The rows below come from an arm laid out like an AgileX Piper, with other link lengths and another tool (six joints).
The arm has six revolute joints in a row. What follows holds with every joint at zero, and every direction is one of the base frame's.
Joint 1 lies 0.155 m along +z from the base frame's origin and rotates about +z.
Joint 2 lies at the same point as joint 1 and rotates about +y.
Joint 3 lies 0.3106 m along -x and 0.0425 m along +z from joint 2 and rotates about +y.
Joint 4 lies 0.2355 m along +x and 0.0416 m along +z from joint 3 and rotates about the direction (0.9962, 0, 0.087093).
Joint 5 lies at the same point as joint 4 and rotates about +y.
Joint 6 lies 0.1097 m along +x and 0.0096 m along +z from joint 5 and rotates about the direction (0.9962, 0, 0.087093).
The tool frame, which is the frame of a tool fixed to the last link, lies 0.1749 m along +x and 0.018 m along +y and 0.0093 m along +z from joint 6; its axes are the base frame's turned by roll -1.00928, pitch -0.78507 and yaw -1.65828 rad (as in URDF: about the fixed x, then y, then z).
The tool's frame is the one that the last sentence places.
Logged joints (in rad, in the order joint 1, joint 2, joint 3, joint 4, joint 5, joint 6), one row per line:
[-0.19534, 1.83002, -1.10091, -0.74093, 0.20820, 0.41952]
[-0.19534, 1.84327, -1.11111, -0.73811, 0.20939, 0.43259]
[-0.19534, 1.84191, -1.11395, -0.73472, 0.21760, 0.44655]
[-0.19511, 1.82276, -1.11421, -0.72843, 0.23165, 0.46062]
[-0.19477, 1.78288, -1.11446, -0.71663, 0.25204, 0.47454]
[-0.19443, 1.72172, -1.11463, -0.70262, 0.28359, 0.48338]
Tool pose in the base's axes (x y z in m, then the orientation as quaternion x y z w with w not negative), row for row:
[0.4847, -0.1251, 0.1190, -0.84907, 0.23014, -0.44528, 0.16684]
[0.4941, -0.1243, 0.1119, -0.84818, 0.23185, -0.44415, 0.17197]
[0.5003, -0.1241, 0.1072, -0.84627, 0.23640, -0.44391, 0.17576]
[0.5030, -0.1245, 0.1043, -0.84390, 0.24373, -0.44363, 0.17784]
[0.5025, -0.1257, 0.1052, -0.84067, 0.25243, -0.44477, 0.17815]
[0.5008, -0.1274, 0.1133, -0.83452, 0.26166, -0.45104, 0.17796]
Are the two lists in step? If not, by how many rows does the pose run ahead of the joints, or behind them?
The pose runs 2 rows behind the joints: the pose in row i belongs to the joints in row i - 2.
